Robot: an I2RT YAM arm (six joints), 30 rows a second.
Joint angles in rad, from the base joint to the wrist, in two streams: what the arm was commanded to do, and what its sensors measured. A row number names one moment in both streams.
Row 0, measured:
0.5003, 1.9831, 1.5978, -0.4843, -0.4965, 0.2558
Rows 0 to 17, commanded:
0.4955, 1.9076, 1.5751, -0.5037, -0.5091, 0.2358
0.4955, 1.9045, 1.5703, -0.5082, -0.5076, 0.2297
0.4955, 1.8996, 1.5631, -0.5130, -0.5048, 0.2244
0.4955, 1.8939, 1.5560, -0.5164, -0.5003, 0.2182
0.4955, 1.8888, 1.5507, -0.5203, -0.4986, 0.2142
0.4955, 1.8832, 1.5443, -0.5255, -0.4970, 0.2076
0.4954, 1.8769, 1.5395, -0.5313, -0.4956, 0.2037
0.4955, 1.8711, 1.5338, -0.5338, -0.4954, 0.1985
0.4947, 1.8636, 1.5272, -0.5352, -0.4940, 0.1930
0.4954, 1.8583, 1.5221, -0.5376, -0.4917, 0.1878
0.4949, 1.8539, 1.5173, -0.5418, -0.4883, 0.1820
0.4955, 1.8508, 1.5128, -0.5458, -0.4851, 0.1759
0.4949, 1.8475, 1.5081, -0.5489, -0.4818, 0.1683
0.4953, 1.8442, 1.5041, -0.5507, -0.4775, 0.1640
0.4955, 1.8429, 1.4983, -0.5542, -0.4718, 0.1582
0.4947, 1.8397, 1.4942, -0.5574, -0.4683, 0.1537
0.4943, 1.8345, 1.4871, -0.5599, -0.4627, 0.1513
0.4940, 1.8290, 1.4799, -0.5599, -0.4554, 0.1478
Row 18, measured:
0.4953, 1.8843, 1.4975, -0.5278, -0.4736, 0.1780
